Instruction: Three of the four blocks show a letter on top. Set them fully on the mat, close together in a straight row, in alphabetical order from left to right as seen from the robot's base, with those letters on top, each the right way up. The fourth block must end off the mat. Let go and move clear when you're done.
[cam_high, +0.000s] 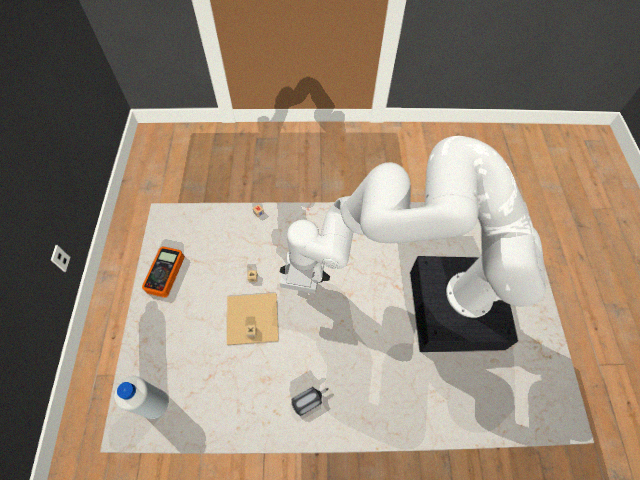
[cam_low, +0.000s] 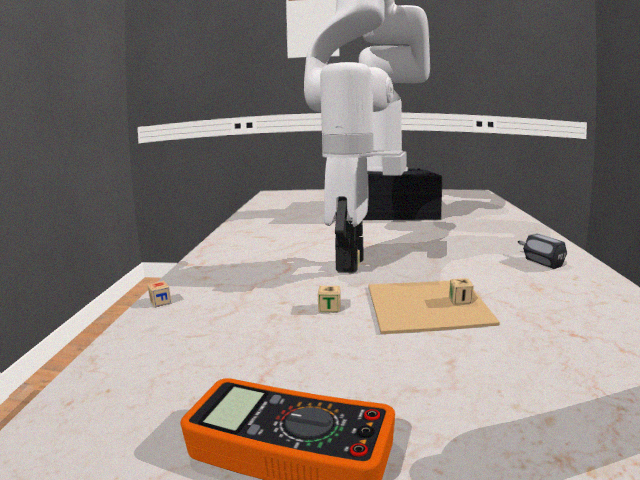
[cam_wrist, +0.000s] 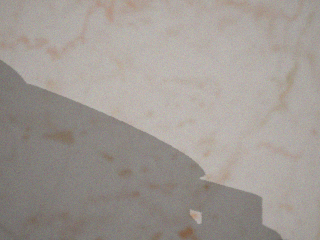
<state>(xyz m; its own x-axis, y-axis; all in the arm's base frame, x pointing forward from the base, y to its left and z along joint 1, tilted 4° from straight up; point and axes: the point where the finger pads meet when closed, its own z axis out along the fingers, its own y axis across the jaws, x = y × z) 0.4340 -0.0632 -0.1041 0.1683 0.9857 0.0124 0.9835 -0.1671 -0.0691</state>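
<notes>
My gripper is now 140 mm short of the tan mat, 100 mm to the right of it and 20 mm above it. Also, from my hand: black plug adapter 320 mm to the left, 20 mm behind; then orange multimeter 410 mm ahead, 30 mm to the right.
</notes>
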